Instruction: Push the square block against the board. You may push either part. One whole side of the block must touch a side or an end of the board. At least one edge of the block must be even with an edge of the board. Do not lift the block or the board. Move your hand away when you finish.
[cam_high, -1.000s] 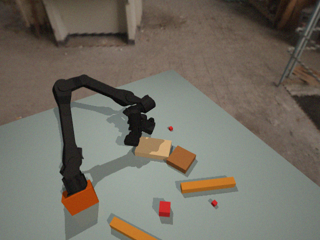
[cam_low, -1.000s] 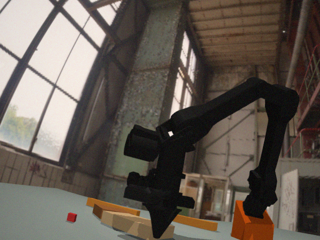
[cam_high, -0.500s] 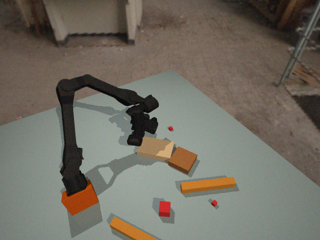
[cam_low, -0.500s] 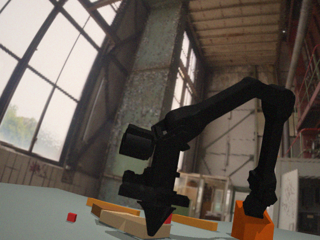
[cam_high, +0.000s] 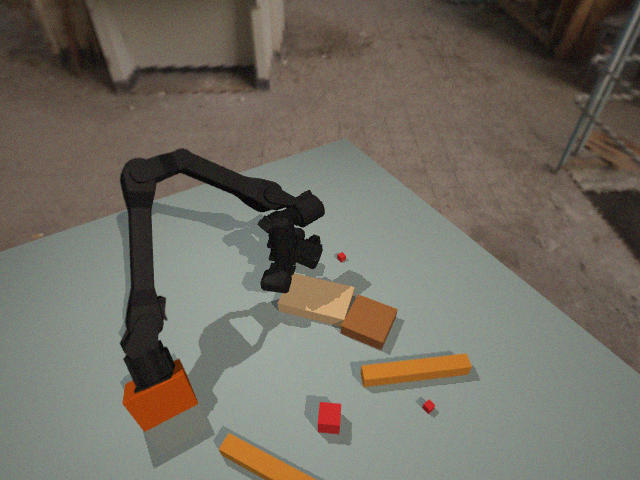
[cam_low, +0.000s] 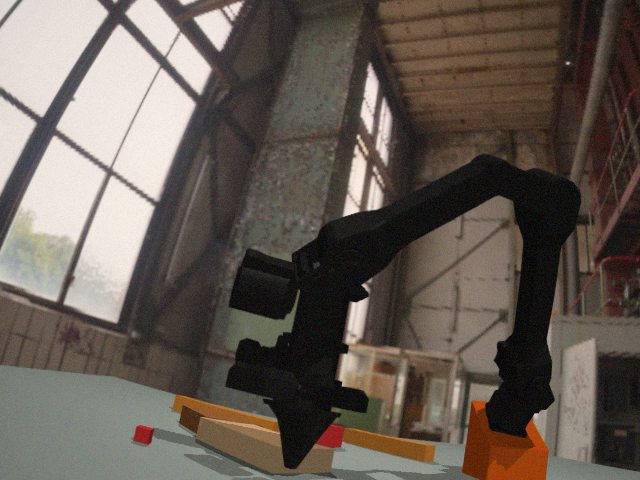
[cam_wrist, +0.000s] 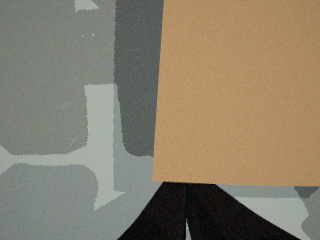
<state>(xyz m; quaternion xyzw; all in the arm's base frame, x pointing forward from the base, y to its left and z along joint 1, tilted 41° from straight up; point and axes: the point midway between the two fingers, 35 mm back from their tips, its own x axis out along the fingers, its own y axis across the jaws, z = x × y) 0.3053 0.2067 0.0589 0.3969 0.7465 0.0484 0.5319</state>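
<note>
Right now the tan board is 5 cm ahead of my gripper tip, 8 cm to the right of it and 1 cm above it. Also, from my gripper tip: brown square block (13 cm ahead, 19 cm to the right, 1 cm above).
</note>
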